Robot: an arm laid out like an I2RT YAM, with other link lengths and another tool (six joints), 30 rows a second.
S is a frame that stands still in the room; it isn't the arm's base.
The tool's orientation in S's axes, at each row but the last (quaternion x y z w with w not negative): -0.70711, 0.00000, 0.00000, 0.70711; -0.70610, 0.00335, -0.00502, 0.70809; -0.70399, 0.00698, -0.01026, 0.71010; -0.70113, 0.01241, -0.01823, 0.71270; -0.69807, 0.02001, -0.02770, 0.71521; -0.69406, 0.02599, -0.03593, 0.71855; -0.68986, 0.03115, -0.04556, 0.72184; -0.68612, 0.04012, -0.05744, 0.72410; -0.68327, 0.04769, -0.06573, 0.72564; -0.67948, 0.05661, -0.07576, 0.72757; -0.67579, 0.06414, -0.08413, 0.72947; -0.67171, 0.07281, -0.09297, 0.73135
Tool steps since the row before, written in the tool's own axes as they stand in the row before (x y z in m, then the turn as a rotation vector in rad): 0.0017, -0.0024, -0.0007, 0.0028, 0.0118, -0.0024; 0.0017, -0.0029, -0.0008, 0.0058, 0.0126, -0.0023; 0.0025, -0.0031, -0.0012, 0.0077, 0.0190, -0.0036; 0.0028, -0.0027, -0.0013, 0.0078, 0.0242, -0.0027; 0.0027, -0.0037, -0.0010, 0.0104, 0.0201, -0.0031; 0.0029, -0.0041, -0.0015, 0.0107, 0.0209, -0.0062; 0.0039, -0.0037, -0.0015, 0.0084, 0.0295, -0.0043; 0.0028, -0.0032, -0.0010, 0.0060, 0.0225, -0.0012; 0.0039, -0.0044, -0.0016, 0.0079, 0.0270, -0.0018; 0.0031, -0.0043, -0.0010, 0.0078, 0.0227, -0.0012; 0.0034, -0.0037, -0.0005, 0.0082, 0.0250, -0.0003; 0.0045, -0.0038, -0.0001, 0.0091, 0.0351, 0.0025
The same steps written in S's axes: 0.0017, -0.0007, 0.0024, 0.0028, -0.0024, -0.0118; 0.0017, -0.0008, 0.0029, 0.0058, -0.0023, -0.0126; 0.0025, -0.0013, 0.0031, 0.0077, -0.0036, -0.0190; 0.0027, -0.0015, 0.0027, 0.0079, -0.0026, -0.0242; 0.0026, -0.0013, 0.0037, 0.0104, -0.0033, -0.0201; 0.0027, -0.0019, 0.0041, 0.0104, -0.0064, -0.0210; 0.0036, -0.0021, 0.0037, 0.0086, -0.0039, -0.0295; 0.0025, -0.0015, 0.0032, 0.0064, -0.0008, -0.0224; 0.0035, -0.0025, 0.0044, 0.0083, -0.0015, -0.0269; 0.0027, -0.0018, 0.0043, 0.0082, -0.0012, -0.0226; 0.0031, -0.0015, 0.0037, 0.0089, -0.0002, -0.0248; 0.0042, -0.0015, 0.0039, 0.0108, 0.0031, -0.0346
